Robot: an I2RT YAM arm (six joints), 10 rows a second.
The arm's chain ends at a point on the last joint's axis. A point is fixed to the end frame.
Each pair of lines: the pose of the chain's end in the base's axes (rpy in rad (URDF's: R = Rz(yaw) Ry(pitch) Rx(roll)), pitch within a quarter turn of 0, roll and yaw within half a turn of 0; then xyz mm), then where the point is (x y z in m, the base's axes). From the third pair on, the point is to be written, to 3 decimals.
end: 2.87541 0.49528 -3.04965 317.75 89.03 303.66
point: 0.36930 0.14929 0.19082
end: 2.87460 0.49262 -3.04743 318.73 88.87 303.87
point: 0.36982 0.14932 0.19092
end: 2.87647 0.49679 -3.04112 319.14 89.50 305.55
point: 0.370 0.150 0.193
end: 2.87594 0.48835 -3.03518 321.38 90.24 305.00
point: 0.371 0.151 0.192
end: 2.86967 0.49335 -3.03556 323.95 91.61 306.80
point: 0.374 0.153 0.194
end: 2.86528 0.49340 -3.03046 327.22 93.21 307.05
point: 0.377 0.156 0.195
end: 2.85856 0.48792 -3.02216 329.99 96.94 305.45
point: 0.378 0.161 0.193
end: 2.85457 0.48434 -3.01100 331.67 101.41 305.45
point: 0.379 0.166 0.193
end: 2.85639 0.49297 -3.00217 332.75 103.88 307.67
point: 0.380 0.169 0.196
